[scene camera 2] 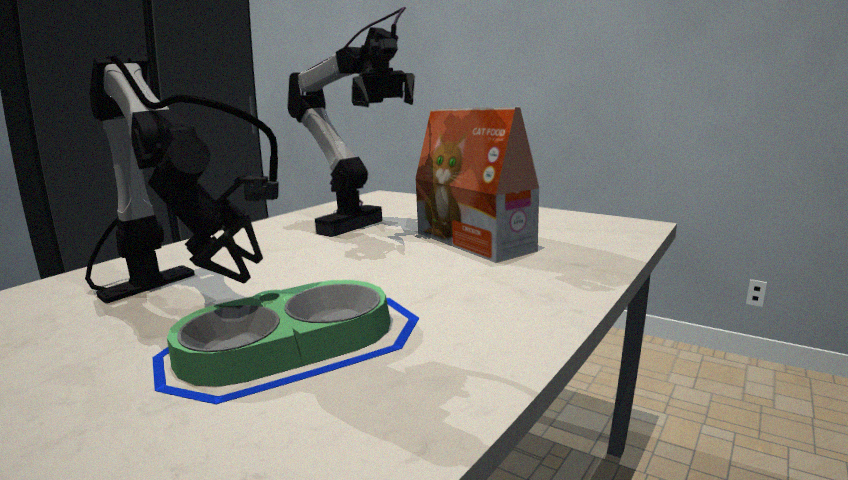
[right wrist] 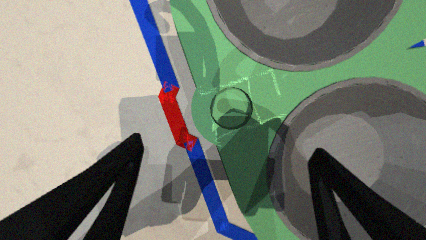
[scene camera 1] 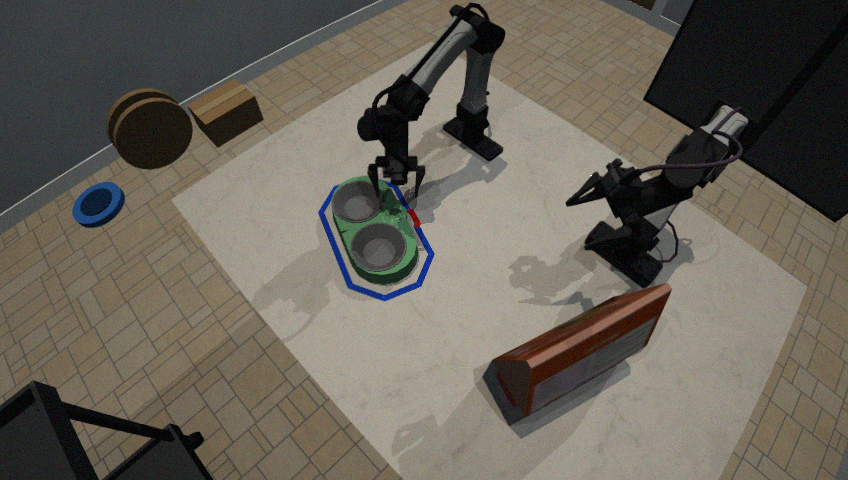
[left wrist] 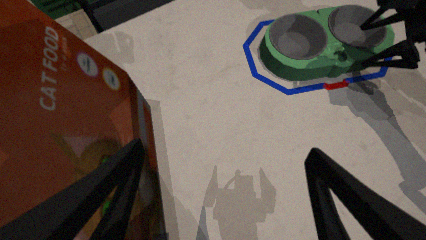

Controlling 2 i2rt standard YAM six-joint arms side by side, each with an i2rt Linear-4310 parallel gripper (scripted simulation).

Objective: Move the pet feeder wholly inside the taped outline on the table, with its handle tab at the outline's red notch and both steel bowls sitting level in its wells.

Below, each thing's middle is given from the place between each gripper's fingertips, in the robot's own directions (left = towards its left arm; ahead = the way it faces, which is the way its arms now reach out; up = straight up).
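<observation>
Right gripper (scene camera 2: pixel 254 270): 70 mm short of the green pet feeder (scene camera 2: pixel 294 343), 80 mm above it. From my right hand: blue taped outline (scene camera 2: pixel 160 385), 80 mm ahead, 90 mm below; orange cat food bag (left wrist: pixel 74 108), 10 mm ahead, 560 mm to the left, 50 mm above. Of the things named here, going by their middles, orange cat food bag farthest from my right gripper.
Left hand (scene camera 1: pixel 575 225): 150 mm to the right of the orange cat food bag, 110 mm short of it, 180 mm above it. From my left hand: green pet feeder, 410 mm to the right, 170 mm ahead, 320 mm below; blue taped outline, 410 mm to the right, 180 mm ahead, 330 mm below.
</observation>
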